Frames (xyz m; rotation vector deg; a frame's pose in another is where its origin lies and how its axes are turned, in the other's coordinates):
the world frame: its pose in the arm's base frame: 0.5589 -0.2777 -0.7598 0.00 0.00 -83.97
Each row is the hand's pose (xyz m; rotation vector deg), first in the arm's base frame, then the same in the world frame.
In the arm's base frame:
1: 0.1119 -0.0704 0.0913 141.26 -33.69 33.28
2: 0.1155 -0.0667 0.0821 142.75 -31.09 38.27
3: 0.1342 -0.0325 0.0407 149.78 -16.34 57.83
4: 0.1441 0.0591 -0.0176 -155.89 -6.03 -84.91
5: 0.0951 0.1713 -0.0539 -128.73 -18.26 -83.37
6: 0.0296 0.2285 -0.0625 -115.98 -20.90 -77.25
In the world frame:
1: -0.2531 -0.4228 0.8511 143.52 78.15 58.95
2: -0.2564 -0.4188 0.8419 144.44 82.38 62.09
3: -0.2885 -0.3966 0.8005 -125.43 -90.33 -62.25
4: -0.3785 -0.3771 0.7422 -94.10 -91.51 -51.03
5: -0.4952 -0.4141 0.7059 -72.51 -86.60 -33.48
6: -0.5590 -0.4732 0.6973 -64.31 -82.91 -21.33

